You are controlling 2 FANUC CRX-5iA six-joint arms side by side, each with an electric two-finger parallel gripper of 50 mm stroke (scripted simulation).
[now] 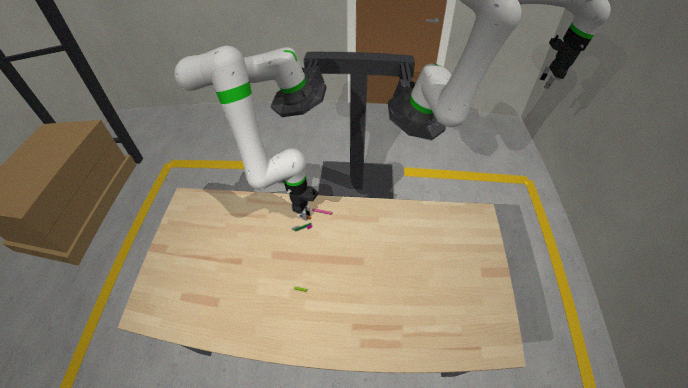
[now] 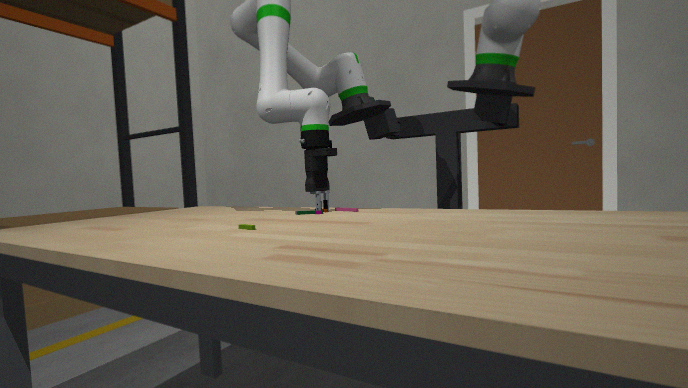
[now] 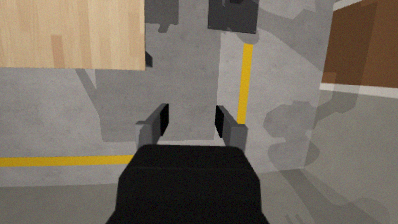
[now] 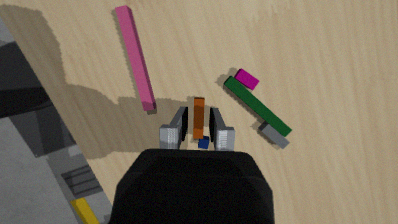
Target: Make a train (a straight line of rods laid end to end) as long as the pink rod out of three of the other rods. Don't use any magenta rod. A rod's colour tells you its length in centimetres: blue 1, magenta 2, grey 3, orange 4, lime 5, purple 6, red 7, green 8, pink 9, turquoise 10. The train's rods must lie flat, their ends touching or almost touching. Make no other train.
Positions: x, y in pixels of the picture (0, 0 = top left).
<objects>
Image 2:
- right gripper: 322, 211
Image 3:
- left gripper: 192, 114
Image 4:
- right gripper: 198, 117
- pink rod: 127, 24
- green rod: 238, 89
</objects>
